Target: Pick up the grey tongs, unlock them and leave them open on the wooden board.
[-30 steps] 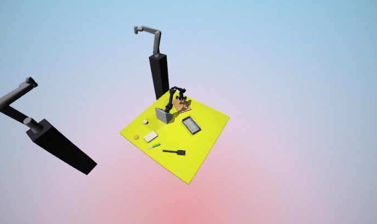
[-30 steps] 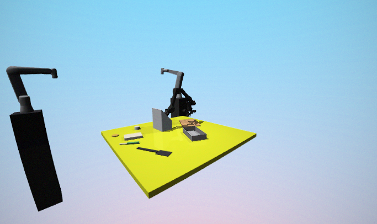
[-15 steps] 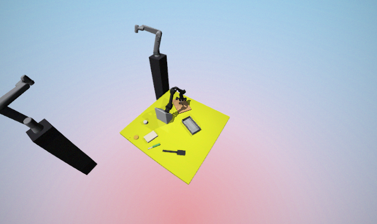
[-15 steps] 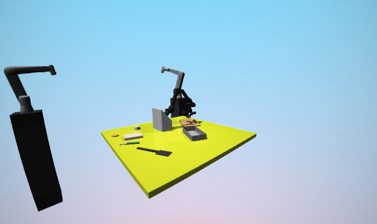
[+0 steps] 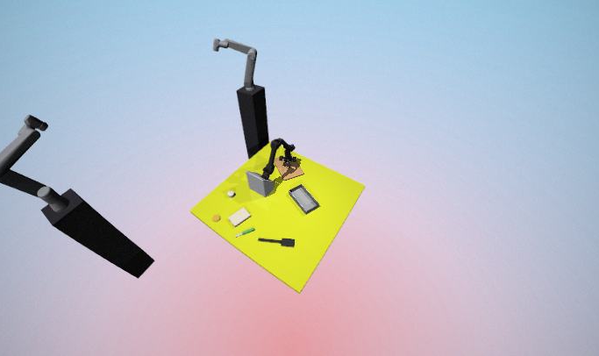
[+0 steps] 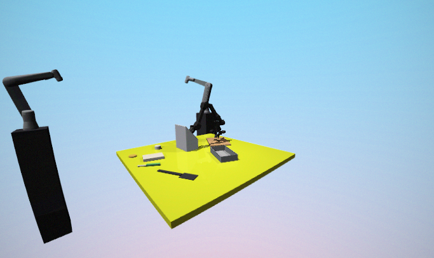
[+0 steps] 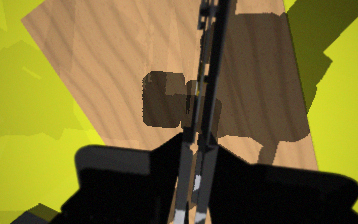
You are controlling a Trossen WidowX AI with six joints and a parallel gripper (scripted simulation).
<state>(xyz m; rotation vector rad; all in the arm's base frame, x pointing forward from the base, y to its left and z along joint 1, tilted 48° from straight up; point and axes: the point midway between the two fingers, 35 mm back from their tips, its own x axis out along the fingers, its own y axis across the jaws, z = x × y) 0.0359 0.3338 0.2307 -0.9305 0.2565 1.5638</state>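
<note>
Right now my gripper tip is 4 cm above the wooden board. Also, from my gripper tip: beige slab 5 cm behind, 81 cm to the right, 3 cm below; then black spatula 40 cm ahead, 83 cm to the right, 4 cm below; then grey roasting tin 38 cm ahead, 32 cm to the right, 2 cm below.
</note>
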